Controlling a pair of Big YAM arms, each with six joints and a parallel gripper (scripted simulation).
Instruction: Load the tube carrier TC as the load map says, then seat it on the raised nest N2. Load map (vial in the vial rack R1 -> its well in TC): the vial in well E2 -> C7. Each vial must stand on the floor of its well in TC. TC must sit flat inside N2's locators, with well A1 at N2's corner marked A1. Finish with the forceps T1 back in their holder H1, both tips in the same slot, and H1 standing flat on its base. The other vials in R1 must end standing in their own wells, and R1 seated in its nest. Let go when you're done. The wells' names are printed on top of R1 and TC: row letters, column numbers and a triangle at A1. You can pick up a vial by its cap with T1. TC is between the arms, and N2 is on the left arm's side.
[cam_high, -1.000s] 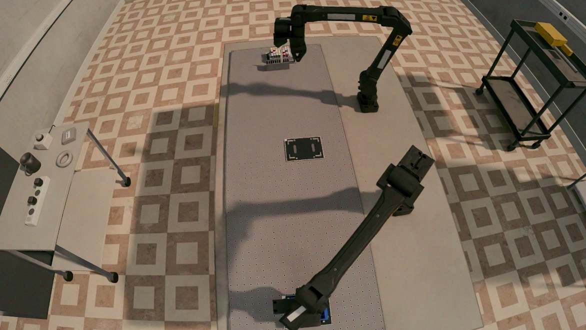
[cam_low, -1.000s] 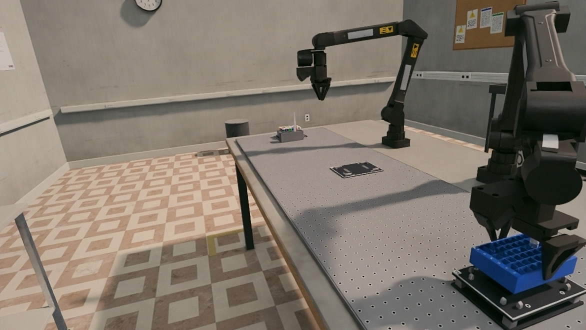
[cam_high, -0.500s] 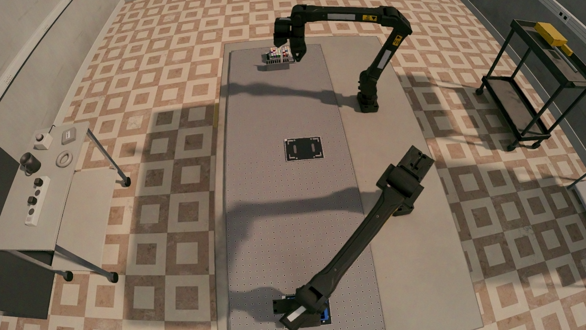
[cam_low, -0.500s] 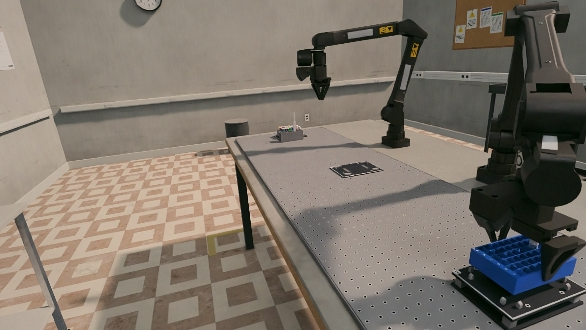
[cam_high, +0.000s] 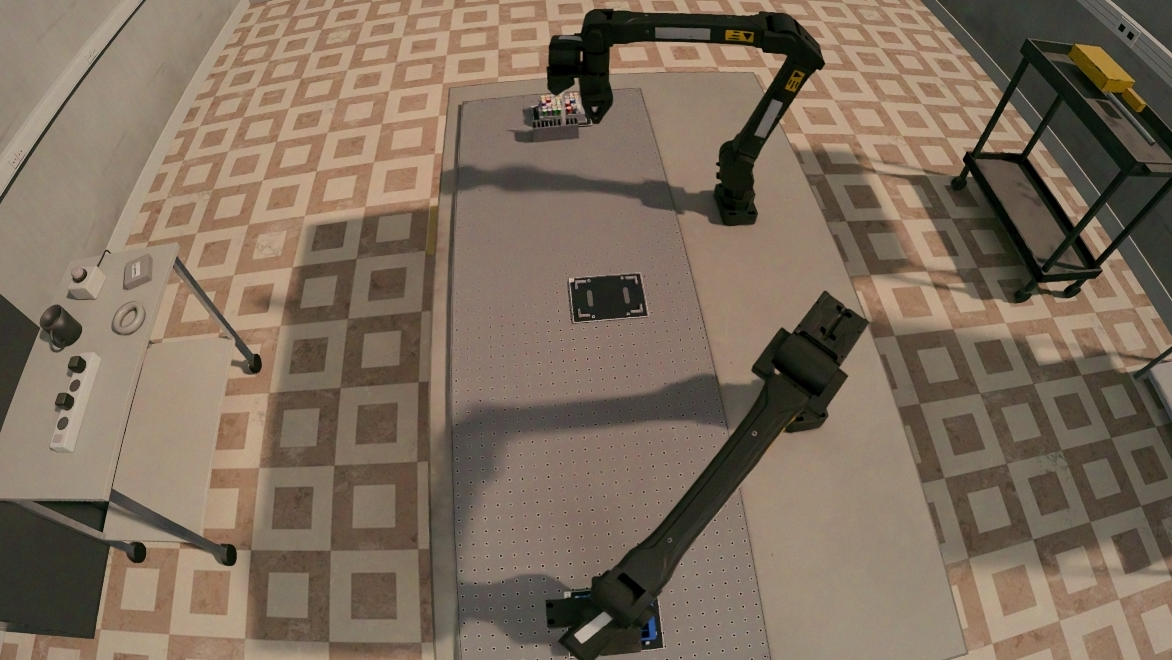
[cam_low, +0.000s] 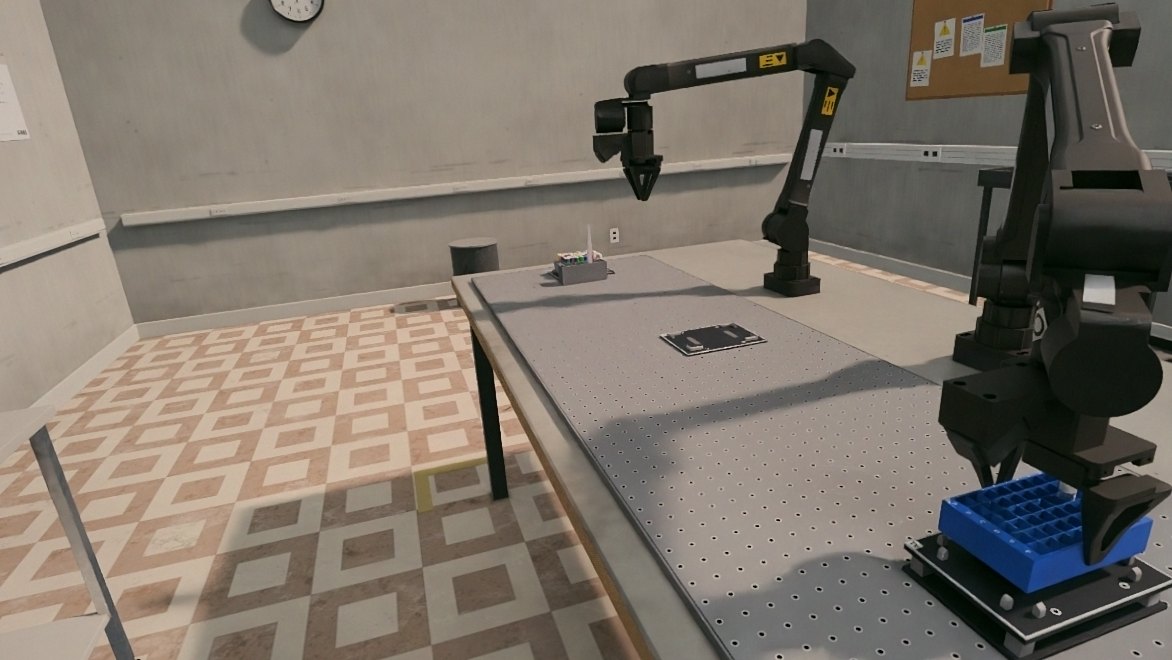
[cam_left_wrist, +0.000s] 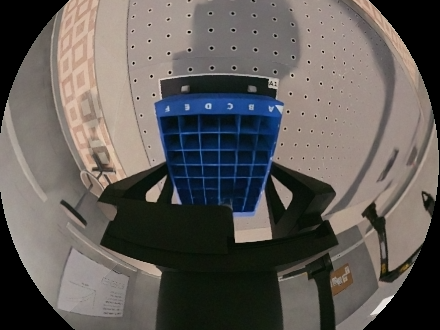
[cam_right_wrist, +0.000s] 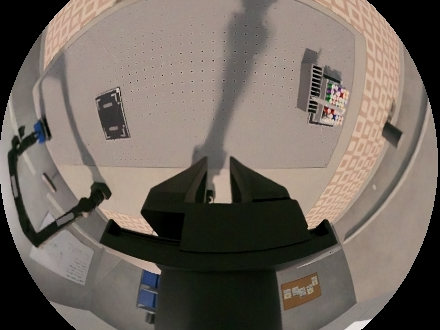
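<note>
My left gripper is now 4 cm above the nest N2. Also, from my left hand: forceps T1 (127 cm to the right, 3 cm behind).
</note>
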